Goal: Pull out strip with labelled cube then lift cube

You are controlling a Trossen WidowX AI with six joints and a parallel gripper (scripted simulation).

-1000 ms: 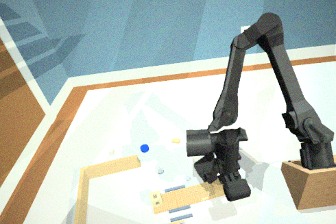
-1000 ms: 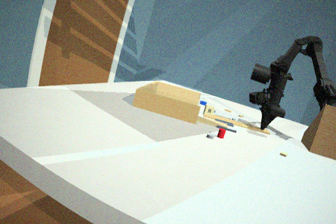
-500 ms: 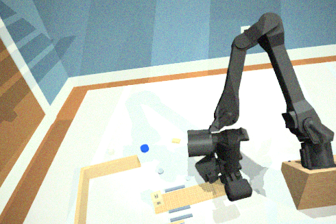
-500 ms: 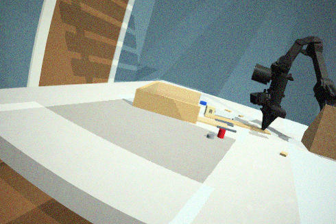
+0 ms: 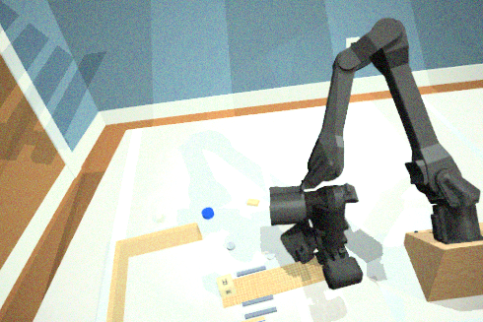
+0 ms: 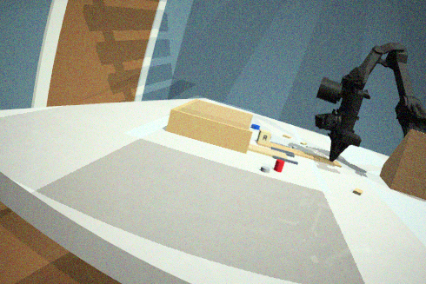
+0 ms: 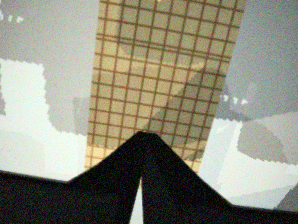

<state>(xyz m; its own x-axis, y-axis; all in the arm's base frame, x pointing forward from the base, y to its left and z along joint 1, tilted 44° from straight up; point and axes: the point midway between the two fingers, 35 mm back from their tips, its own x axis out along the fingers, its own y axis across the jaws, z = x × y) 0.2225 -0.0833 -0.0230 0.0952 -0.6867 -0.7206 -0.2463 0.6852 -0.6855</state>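
My gripper tip is 90 mm short of the gridded strip and 20 mm to the right of it. The rest, counted from my gripper tip: red cylinder 120 mm ahead, 270 mm to the left, 10 mm above; tan chip 160 mm ahead, 190 mm to the right; labelled cube 200 mm ahead, 40 mm to the left, 20 mm above.
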